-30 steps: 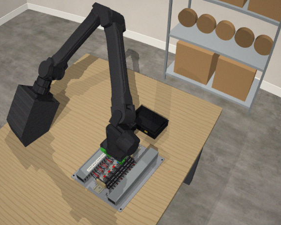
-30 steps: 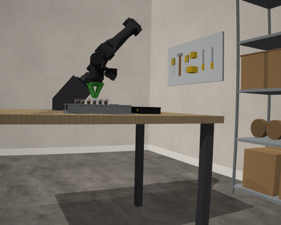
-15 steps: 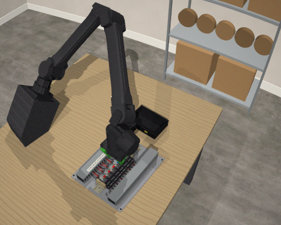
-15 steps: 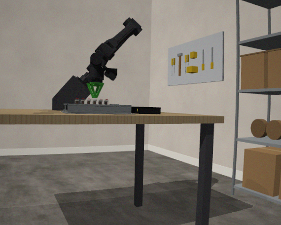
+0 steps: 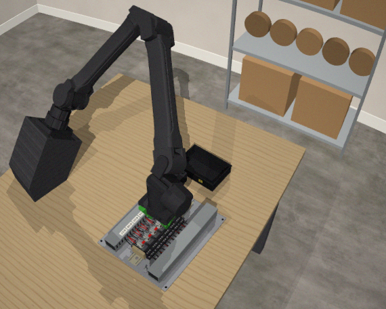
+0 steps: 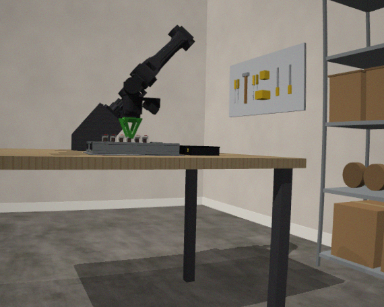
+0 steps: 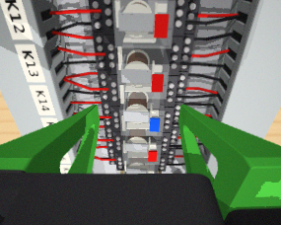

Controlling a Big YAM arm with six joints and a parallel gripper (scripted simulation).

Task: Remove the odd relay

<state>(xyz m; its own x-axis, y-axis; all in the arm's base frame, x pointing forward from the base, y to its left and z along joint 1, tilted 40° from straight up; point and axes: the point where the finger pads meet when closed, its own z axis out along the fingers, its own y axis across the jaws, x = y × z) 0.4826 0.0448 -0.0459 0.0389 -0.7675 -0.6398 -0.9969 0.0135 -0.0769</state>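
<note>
Now: hand 2 cm above the grey relay. From my hand the other things lie so: black tray: 28 cm to the left, 5 cm below, 5 cm behind.
</note>
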